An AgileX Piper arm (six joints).
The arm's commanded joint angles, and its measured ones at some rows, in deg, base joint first. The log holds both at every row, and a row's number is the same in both.
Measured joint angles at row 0:
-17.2 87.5 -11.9 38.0 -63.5 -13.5
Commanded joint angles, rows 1 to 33:
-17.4 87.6 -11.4 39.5 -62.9 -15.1
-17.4 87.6 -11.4 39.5 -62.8 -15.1
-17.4 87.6 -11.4 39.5 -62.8 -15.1
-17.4 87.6 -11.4 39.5 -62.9 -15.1
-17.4 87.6 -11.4 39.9 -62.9 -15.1
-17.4 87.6 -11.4 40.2 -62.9 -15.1
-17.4 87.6 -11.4 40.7 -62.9 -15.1
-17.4 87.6 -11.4 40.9 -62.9 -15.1
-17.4 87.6 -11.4 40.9 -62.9 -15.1
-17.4 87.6 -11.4 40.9 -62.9 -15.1
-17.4 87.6 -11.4 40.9 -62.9 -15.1
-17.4 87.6 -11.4 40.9 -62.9 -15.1
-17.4 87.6 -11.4 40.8 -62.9 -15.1
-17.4 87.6 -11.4 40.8 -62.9 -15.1
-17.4 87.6 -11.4 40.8 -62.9 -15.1
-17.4 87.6 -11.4 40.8 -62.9 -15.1
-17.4 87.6 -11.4 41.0 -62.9 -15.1
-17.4 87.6 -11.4 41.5 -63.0 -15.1
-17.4 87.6 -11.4 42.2 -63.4 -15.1
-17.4 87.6 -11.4 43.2 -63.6 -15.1
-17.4 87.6 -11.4 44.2 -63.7 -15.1
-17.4 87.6 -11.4 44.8 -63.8 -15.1
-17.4 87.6 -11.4 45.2 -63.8 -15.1
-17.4 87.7 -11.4 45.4 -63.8 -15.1
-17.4 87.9 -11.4 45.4 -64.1 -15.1
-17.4 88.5 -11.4 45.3 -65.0 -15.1
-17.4 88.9 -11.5 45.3 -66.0 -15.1
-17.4 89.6 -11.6 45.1 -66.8 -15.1
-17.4 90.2 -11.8 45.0 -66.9 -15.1
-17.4 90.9 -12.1 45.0 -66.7 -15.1
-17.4 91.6 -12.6 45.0 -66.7 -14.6
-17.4 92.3 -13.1 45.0 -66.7 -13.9
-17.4 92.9 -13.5 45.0 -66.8 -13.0
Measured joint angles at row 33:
-17.2 90.9 -12.2 44.6 -66.1 -14.5
